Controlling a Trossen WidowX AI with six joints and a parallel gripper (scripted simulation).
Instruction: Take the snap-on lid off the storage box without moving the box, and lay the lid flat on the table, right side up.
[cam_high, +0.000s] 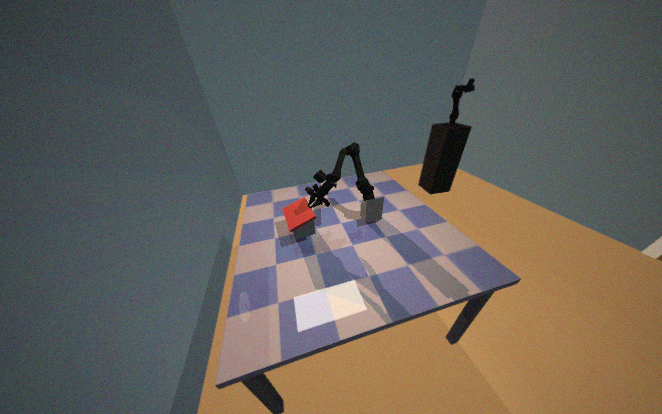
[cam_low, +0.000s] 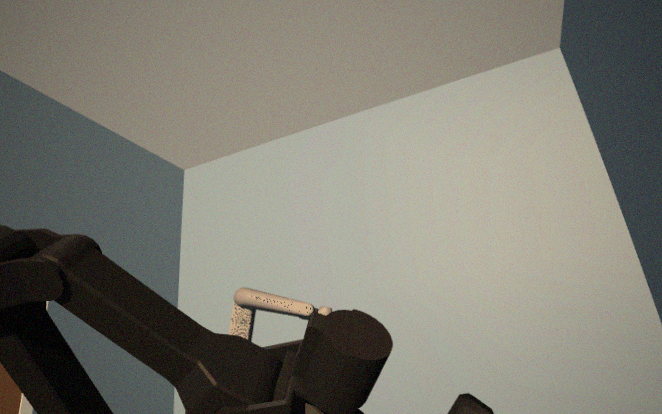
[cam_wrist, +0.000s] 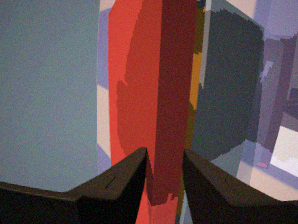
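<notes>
Right now the red lid is 70 mm ahead of my gripper tip, 20 mm to the left of it and 20 mm below it. The rest, counted from my gripper tip: grey storage box (70 mm ahead, 10 mm to the left, 90 mm below).
</notes>
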